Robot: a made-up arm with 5 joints.
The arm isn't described. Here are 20 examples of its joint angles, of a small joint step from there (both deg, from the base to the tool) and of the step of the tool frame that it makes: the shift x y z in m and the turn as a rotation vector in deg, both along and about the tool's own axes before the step.
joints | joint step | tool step
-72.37 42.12 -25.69 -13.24 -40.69 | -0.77 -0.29 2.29 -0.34 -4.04 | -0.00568 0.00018 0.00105 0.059 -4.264 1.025
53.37 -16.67 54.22 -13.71 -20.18 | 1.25 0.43 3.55 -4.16 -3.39 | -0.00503 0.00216 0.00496 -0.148 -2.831 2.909
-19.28 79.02 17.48 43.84 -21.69 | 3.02 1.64 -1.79 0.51 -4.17 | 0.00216 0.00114 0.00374 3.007 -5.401 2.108
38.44 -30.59 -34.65 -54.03 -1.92 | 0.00 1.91 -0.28 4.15 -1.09 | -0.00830 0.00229 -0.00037 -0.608 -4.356 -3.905
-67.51 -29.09 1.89 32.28 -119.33 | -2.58 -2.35 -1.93 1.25 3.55 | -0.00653 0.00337 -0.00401 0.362 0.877 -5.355
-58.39 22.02 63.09 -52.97 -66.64 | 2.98 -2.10 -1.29 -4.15 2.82 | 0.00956 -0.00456 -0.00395 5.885 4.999 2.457
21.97 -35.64 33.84 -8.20 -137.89 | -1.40 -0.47 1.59 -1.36 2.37 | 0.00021 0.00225 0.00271 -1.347 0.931 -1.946
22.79 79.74 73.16 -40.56 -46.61 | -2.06 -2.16 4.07 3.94 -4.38 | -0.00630 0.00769 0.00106 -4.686 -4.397 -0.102
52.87 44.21 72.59 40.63 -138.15 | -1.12 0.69 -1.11 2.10 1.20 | -0.00065 0.00149 -0.00058 -0.479 2.412 0.683
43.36 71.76 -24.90 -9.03 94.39 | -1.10 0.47 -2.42 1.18 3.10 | 0.00478 0.00249 0.00202 -1.495 3.381 -1.376
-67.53 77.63 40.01 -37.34 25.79 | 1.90 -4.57 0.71 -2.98 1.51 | 0.00692 0.00675 0.00238 -2.697 2.949 5.577
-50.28 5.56 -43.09 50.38 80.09 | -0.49 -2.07 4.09 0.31 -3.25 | -0.00033 -0.00213 -0.00216 2.934 -2.252 1.334
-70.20 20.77 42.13 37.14 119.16 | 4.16 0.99 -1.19 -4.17 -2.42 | -0.00978 -0.00229 0.00096 -2.898 -6.523 3.355
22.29 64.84 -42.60 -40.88 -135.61 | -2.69 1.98 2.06 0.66 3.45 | 0.00130 0.01345 0.00902 -5.439 2.469 0.578
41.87 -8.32 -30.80 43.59 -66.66 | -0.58 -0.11 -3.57 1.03 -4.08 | -0.00146 0.00048 -0.00572 3.450 -2.696 2.138
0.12 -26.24 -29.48 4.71 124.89 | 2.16 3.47 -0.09 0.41 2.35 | 0.00348 -0.00912 -0.00509 3.129 4.195 -2.199
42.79 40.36 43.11 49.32 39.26 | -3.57 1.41 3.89 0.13 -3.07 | -0.00009 -0.00894 -0.00197 0.799 -3.834 -4.575
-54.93 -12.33 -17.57 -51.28 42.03 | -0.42 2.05 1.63 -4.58 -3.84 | -0.00631 -0.00159 -0.00457 0.387 -2.992 3.133
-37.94 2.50 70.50 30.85 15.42 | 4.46 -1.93 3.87 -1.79 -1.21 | -0.00681 -0.00116 0.00616 2.148 -4.213 3.081
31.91 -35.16 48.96 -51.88 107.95 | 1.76 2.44 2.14 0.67 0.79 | -0.00213 -0.00412 -0.00893 4.975 2.143 -1.884
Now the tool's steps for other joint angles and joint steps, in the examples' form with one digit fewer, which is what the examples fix.
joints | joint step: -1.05 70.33 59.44 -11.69 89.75 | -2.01 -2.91 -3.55 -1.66 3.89
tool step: 0.0036 0.0109 0.0071 -9.12 3.11 -2.54
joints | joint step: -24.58 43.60 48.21 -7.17 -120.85 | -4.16 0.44 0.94 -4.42 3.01
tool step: -0.0039 -0.0002 0.0049 0.75 4.75 -6.11
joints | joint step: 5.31 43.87 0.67 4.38 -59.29 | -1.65 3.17 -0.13 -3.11 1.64
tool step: -0.0046 -0.0046 0.0054 -0.04 1.82 -2.49
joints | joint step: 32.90 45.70 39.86 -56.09 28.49 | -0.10 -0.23 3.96 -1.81 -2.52
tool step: -0.0064 0.0014 -0.0039 1.25 -2.87 -0.09
